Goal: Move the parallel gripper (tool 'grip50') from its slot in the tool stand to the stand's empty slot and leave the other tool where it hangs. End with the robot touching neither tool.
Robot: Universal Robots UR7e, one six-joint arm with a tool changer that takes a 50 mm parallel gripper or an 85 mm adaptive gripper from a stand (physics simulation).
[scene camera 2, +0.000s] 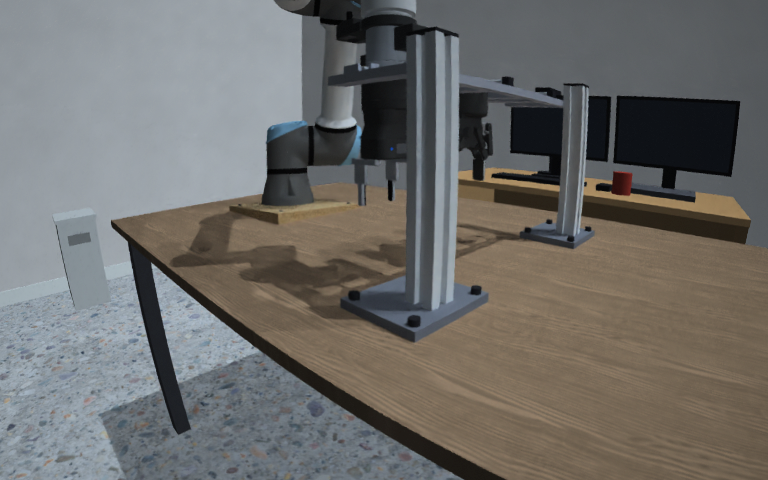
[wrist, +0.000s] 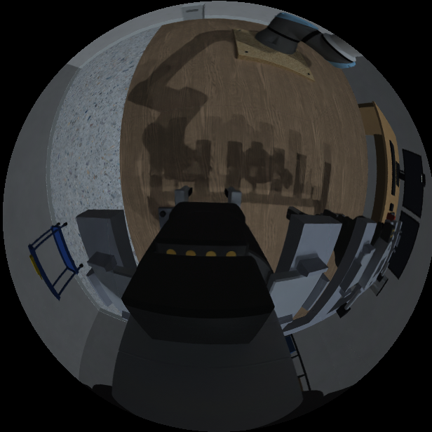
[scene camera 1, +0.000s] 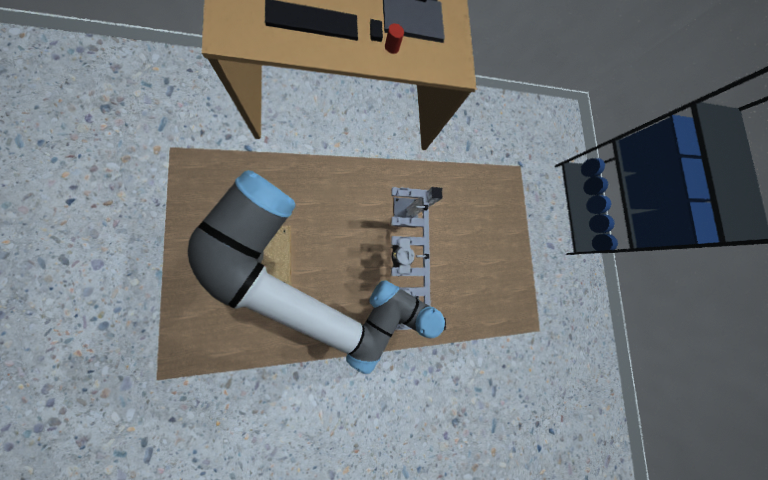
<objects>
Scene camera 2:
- adaptive gripper: 472, 106
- parallel gripper: 384, 104
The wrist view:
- adaptive gripper: 372, 262
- parallel gripper: 193, 228
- tool stand: 309, 241
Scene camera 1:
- tool stand: 406, 210
</objects>
